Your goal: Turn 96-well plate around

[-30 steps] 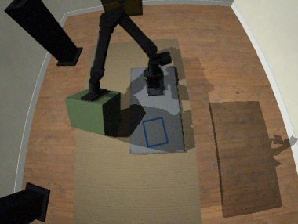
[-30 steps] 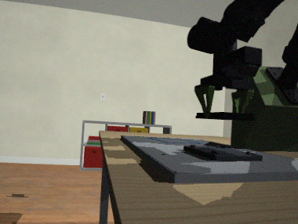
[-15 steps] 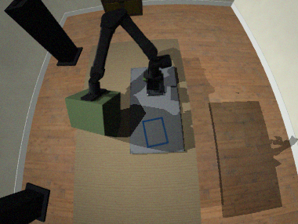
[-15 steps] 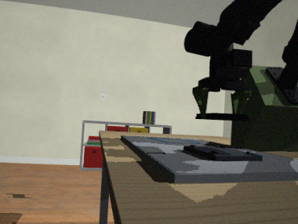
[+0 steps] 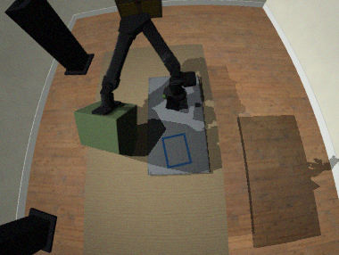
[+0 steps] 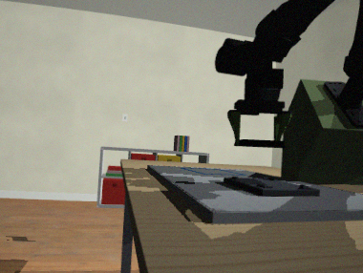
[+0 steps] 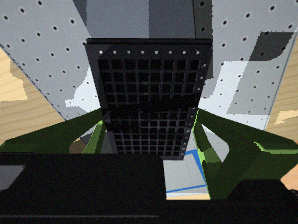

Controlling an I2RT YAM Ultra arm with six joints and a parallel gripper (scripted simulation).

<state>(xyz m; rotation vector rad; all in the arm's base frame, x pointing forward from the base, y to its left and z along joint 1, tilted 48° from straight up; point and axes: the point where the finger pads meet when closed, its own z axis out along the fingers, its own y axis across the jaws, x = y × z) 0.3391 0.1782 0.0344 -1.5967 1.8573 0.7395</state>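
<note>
My gripper is now 6 cm to the right of the plate nest N1 and 9 cm above it. The rest, counted from my hand: black 96-well plate: right at my hand.
</note>
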